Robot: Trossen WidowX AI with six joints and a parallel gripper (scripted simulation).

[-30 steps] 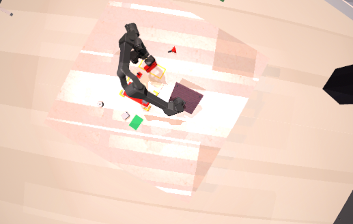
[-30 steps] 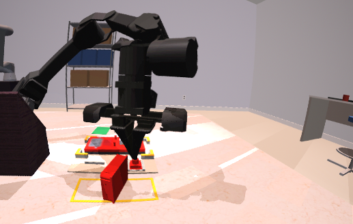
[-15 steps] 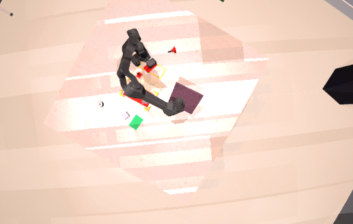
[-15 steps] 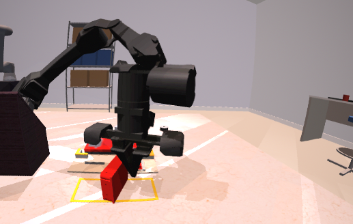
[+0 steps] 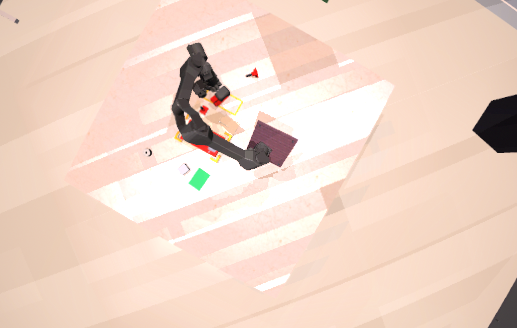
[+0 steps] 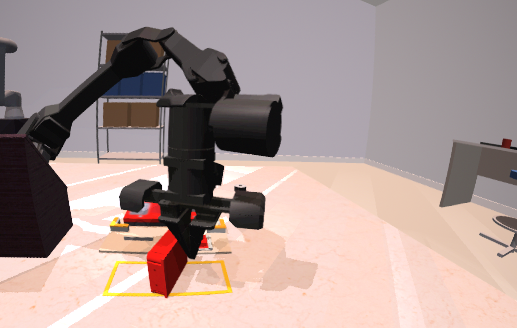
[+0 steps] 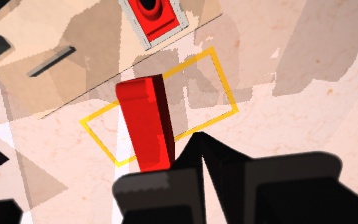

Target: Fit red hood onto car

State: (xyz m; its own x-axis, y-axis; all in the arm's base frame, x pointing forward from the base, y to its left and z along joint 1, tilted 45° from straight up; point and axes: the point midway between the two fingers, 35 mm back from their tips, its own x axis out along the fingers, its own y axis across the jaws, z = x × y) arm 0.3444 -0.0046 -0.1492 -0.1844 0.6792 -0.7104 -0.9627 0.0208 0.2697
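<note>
The red hood is 30 mm behind my gripper tip, 20 mm to the left of it and 20 mm below it. Round my gripper tip: orange-cornered jig (70 mm behind, 210 mm to the left, 40 mm below); grey engine block (40 mm behind, 240 mm to the left, 30 mm below); black post (120 mm to the left, 20 mm below).
</note>
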